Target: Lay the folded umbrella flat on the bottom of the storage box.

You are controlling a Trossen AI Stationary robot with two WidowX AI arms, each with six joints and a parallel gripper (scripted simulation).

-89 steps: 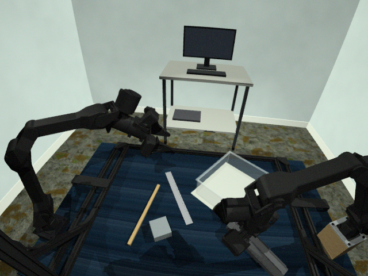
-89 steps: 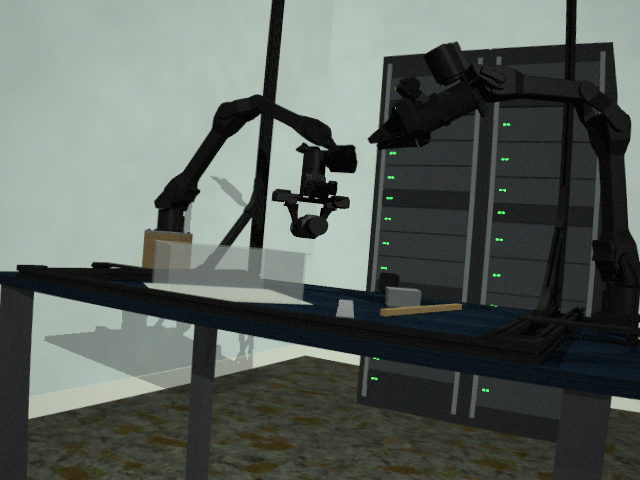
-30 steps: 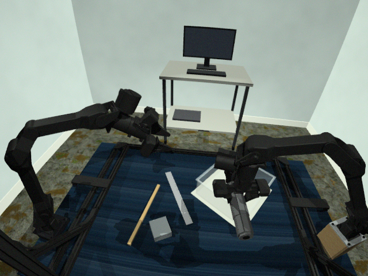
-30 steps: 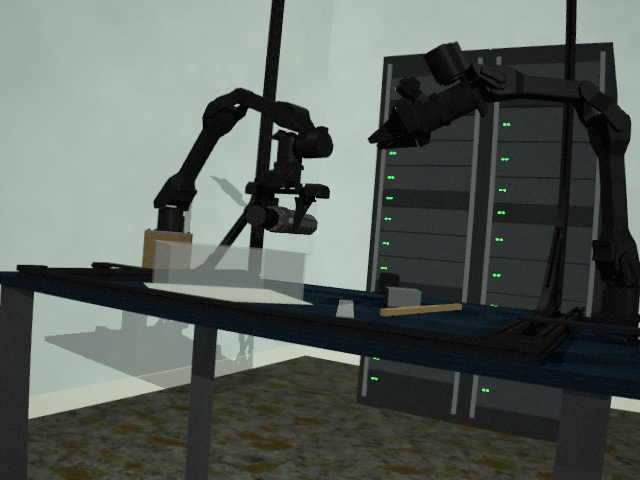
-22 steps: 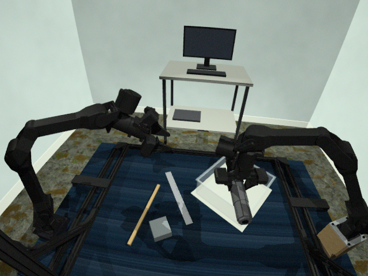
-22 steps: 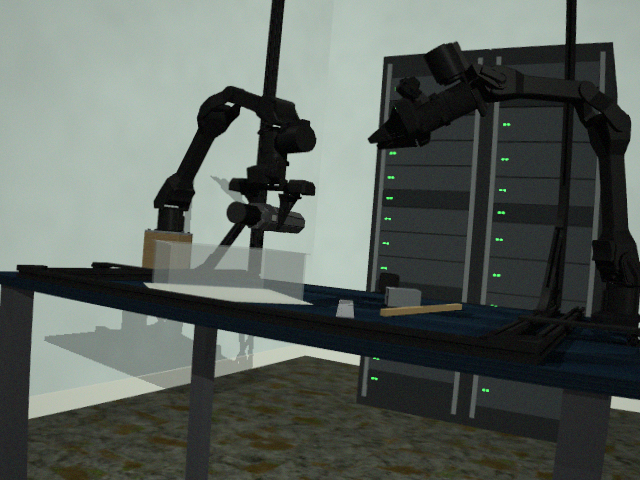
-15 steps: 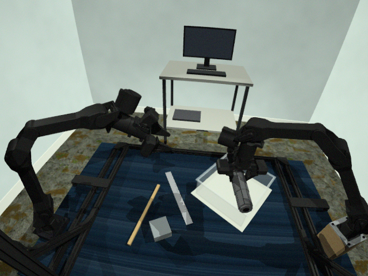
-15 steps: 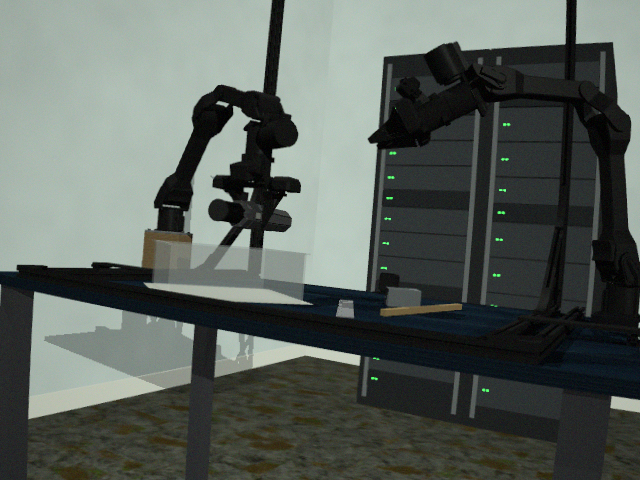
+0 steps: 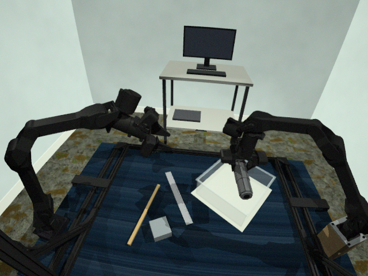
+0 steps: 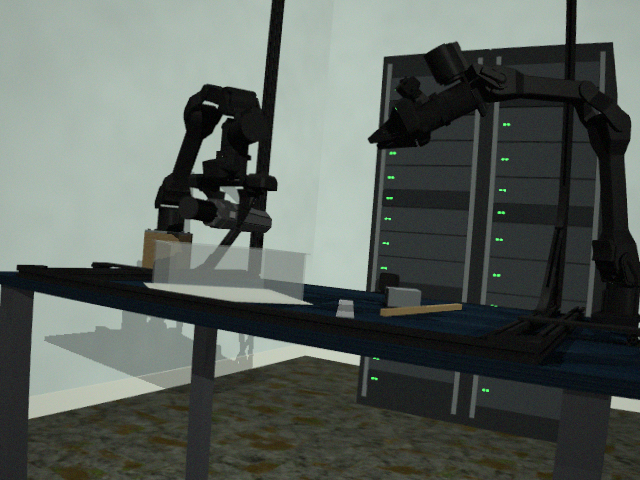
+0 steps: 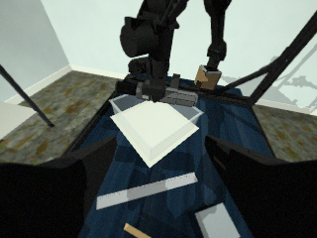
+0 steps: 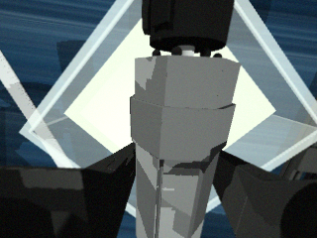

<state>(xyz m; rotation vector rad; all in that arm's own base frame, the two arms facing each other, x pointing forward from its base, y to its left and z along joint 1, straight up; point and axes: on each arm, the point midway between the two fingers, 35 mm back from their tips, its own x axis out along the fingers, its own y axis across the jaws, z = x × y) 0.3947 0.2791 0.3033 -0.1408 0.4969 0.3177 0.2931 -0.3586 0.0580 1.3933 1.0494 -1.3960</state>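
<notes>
My right hand is 13 cm above the clear storage box. The rest, counted from my right hand: folded umbrella (2 cm below); grey block (31 cm to the left, 21 cm behind, 16 cm below); metal ruler (25 cm to the left, 17 cm below, 4 cm behind).
</notes>
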